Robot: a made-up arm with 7 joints.
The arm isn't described. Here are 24 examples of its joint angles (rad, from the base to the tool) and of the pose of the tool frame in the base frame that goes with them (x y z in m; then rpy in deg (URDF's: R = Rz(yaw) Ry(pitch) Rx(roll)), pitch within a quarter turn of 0, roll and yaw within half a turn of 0).
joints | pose
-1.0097 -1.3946 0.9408 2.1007 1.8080 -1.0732 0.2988 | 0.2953 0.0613 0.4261 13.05 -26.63 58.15
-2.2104 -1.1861 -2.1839 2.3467 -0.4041 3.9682 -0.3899 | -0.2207 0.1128 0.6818 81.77 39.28 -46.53
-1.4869 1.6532 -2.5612 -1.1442 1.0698 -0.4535 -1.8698 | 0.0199 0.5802 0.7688 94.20 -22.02 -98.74
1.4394 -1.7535 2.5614 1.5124 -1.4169 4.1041 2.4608 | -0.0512 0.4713 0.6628 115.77 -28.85 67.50
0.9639 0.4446 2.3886 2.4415 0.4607 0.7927 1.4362 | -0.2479 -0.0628 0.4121 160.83 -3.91 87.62
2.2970 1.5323 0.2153 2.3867 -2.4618 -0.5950 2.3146 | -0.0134 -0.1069 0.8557 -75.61 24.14 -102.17
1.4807 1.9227 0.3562 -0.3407 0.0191 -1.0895 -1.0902 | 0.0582 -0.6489 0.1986 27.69 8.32 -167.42
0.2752 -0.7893 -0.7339 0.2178 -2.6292 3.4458 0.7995 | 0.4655 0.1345 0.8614 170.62 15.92 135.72
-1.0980 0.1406 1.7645 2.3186 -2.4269 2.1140 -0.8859 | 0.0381 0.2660 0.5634 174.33 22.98 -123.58
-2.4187 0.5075 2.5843 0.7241 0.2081 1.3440 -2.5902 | 0.3907 0.2573 0.9933 70.24 60.91 90.75
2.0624 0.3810 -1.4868 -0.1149 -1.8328 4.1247 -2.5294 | 0.0573 -0.2249 1.0553 -140.47 -44.90 55.44
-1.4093 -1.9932 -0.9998 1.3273 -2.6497 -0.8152 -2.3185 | -0.2891 -0.4200 0.0169 32.74 -53.52 99.35
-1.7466 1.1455 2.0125 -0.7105 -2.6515 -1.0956 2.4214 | -0.3291 0.5179 0.7715 158.41 70.13 78.09
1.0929 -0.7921 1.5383 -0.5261 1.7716 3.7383 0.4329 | 0.3051 0.2269 0.9775 150.56 -3.05 -159.00
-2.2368 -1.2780 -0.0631 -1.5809 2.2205 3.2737 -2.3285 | -0.1299 -0.2272 0.8374 -83.19 -31.58 85.15
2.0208 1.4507 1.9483 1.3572 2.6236 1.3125 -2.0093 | -0.1028 -0.4351 0.3029 125.35 -46.98 -60.68
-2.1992 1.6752 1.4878 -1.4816 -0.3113 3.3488 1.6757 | -0.1027 0.4433 0.4558 -128.82 -72.51 -169.93
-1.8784 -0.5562 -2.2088 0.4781 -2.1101 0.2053 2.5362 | -0.3552 -0.2945 1.1312 -30.55 46.25 -44.14
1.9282 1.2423 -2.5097 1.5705 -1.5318 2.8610 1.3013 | 0.4603 -0.3145 0.4405 -66.60 -31.83 -77.79
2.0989 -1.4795 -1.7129 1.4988 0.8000 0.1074 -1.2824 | 0.3035 0.5365 0.5810 151.85 32.55 97.93
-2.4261 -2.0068 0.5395 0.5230 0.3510 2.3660 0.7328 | -0.4141 -0.2956 0.1197 -109.61 -8.29 113.50
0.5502 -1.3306 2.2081 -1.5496 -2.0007 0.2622 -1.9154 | 0.4841 -0.2636 0.3708 -159.19 -1.34 65.38
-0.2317 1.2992 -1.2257 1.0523 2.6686 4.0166 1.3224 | -0.4723 -0.1646 0.8386 171.42 -50.81 17.38
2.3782 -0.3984 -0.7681 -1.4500 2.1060 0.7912 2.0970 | -0.1146 -0.2182 0.9879 -101.86 -8.99 150.78
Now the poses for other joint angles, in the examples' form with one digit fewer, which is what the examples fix.
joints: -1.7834 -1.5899 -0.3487 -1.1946 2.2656 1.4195 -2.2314
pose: -0.048 -0.543 0.760 26.9 -17.1 74.3
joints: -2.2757 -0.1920 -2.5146 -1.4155 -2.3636 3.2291 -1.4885
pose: -0.219 -0.252 0.717 -10.6 -50.4 2.4
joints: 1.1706 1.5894 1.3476 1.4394 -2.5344 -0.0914 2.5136
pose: -0.526 -0.271 0.479 46.1 44.4 -35.3
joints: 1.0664 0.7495 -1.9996 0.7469 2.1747 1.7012 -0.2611
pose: 0.122 -0.567 0.799 -64.4 58.9 -147.3
